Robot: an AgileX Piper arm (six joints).
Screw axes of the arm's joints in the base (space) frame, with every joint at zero. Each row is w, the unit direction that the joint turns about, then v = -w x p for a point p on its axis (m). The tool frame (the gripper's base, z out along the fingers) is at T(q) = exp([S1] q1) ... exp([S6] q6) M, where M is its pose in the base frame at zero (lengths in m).
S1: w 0 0 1 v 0.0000 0.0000 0.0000
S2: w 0 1 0 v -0.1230 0.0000 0.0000
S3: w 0 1 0 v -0.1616 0.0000 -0.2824
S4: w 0.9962 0 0.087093 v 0.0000 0.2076 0.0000
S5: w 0 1 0 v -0.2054 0.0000 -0.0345
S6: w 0.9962 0 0.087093 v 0.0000 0.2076 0.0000
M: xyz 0.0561 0.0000 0.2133 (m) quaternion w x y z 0.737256 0 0.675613 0
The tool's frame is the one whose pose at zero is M.
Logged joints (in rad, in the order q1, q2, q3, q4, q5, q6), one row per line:
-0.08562, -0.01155, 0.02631, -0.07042, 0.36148, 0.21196
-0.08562, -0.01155, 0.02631, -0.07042, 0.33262, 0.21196
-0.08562, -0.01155, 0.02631, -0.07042, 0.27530, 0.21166
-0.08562, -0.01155, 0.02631, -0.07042, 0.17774, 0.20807
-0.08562, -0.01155, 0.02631, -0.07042, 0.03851, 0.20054
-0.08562, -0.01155, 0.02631, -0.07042, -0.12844, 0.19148
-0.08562, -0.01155, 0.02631, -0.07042, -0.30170, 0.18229
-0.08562, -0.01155, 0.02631, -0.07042, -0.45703, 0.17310
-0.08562, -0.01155, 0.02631, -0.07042, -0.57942, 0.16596
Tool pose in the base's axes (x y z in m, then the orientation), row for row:
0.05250, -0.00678, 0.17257, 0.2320, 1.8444, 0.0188
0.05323, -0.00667, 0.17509, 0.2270, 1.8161, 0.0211
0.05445, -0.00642, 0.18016, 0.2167, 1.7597, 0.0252
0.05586, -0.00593, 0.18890, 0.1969, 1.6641, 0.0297
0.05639, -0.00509, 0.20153, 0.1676, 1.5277, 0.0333
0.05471, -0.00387, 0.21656, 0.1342, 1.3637, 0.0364
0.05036, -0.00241, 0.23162, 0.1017, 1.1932, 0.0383
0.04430, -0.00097, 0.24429, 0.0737, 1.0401, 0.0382
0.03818, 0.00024, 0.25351, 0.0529, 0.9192, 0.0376
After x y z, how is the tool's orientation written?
As a rotation vector, in radians.
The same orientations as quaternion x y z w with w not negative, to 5 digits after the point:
0.10000, 0.79502, 0.00810, 0.59822
0.09831, 0.78650, 0.00914, 0.60965
0.09470, 0.76903, 0.01101, 0.63206
0.08733, 0.73803, 0.01317, 0.66896
0.07579, 0.69083, 0.01506, 0.71888
0.06197, 0.62971, 0.01681, 0.77418
0.04786, 0.56155, 0.01802, 0.82586
0.03520, 0.49678, 0.01825, 0.86697
0.02552, 0.44351, 0.01814, 0.89572

